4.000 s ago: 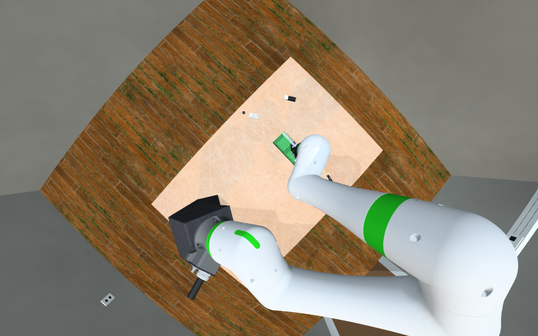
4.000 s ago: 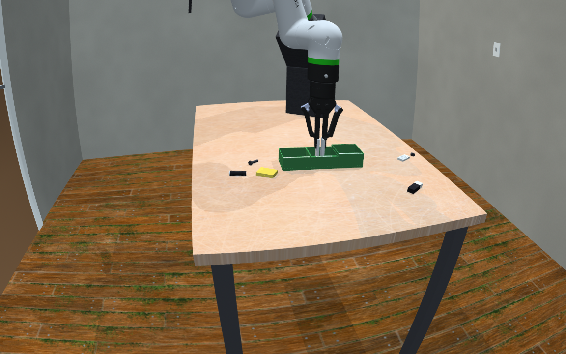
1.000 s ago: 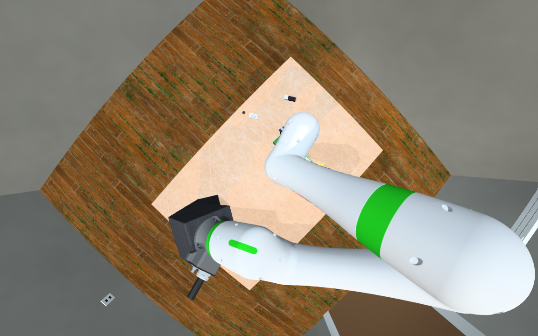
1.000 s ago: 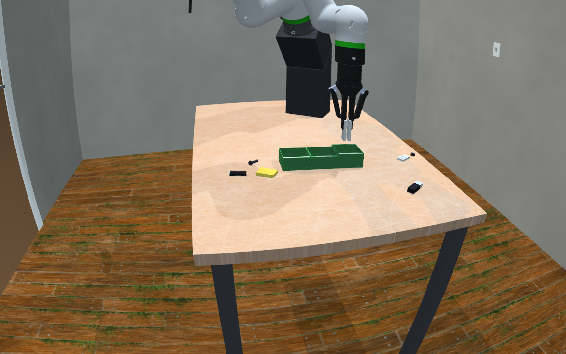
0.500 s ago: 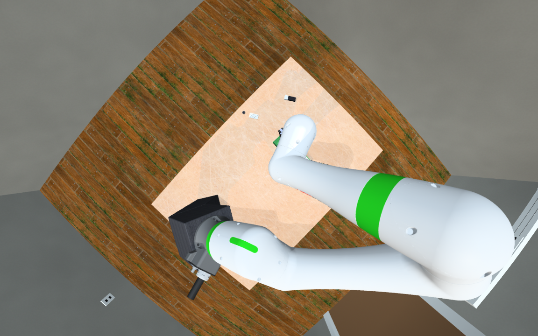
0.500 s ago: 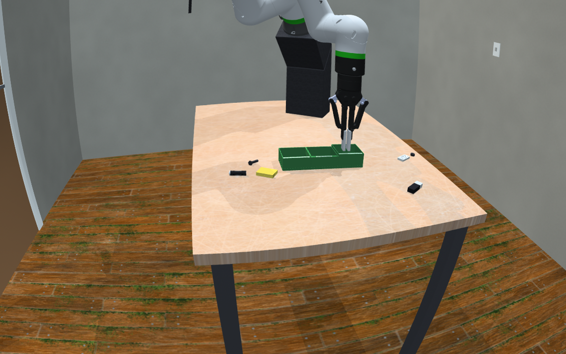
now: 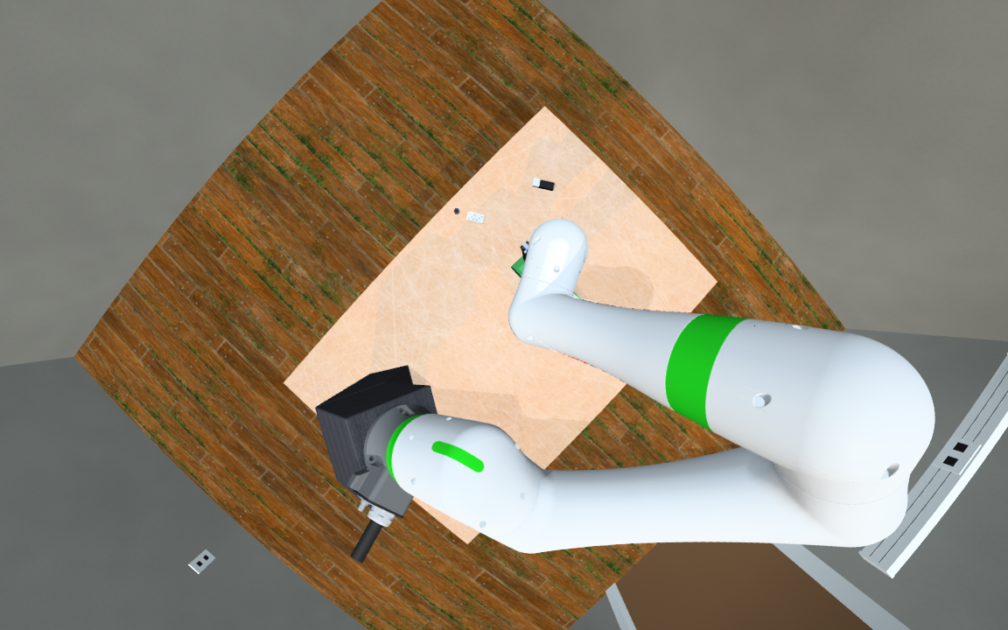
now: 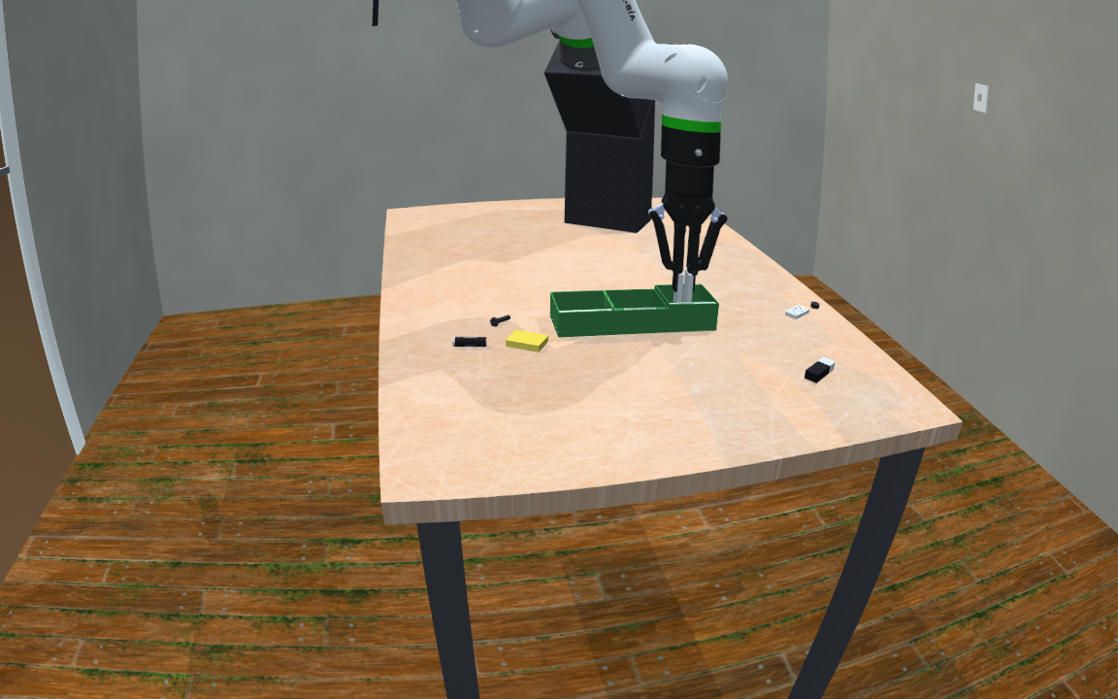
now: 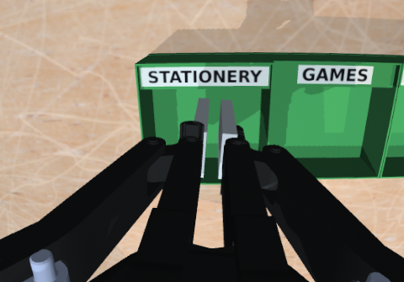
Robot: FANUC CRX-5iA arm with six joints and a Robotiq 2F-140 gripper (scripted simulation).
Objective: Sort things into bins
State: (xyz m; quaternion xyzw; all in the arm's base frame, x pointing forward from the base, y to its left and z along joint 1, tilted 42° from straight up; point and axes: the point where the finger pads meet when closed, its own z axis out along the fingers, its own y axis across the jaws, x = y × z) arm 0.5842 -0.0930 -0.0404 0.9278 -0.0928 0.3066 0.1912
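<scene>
Right now the black battery is 3 cm behind my hand, 34 cm to the right of it and 4 cm below it. The rest, counted from my hand: yellow pad (1 cm behind, 26 cm to the right, 4 cm below); green three-part bin (2 cm behind, 8 cm to the right, 3 cm below); white domino (5 cm ahead, 22 cm to the left, 4 cm below).
</scene>
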